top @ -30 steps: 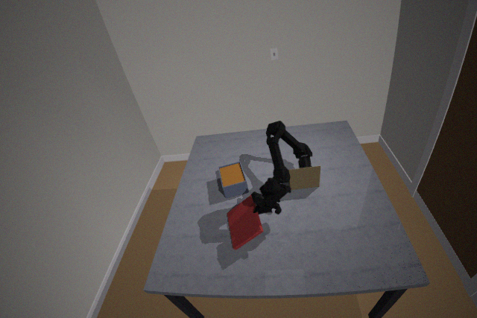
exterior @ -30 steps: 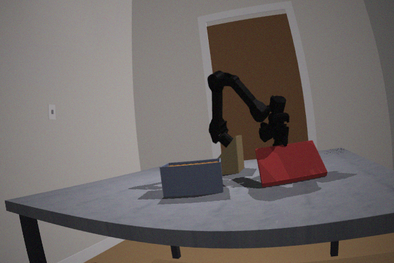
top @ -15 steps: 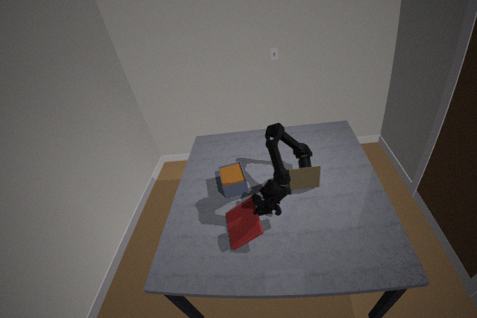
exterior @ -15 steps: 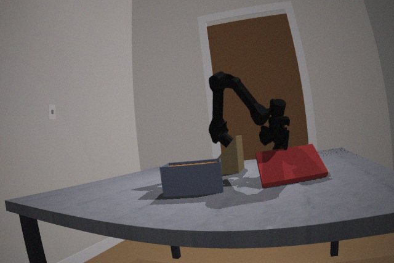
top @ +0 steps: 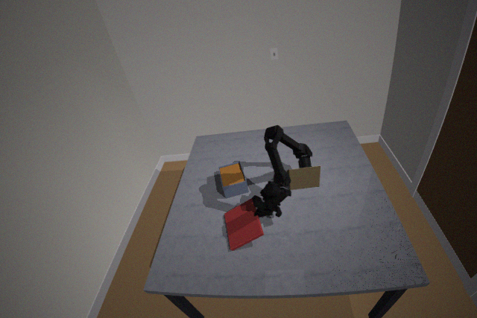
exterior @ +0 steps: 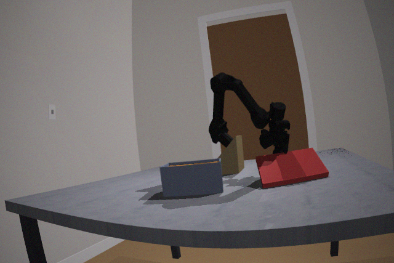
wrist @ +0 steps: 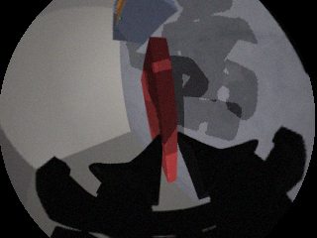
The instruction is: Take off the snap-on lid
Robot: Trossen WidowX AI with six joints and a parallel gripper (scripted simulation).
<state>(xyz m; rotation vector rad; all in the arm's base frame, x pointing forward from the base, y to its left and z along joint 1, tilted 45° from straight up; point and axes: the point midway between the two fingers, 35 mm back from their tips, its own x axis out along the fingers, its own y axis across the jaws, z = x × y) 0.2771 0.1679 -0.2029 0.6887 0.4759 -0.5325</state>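
Now: gripper tip 80 mm short of the red lid, 20 mm to the right of it and 30 mm above it. Round my gripper tip: storage box 150 mm ahead, 320 mm to the right, 30 mm below.
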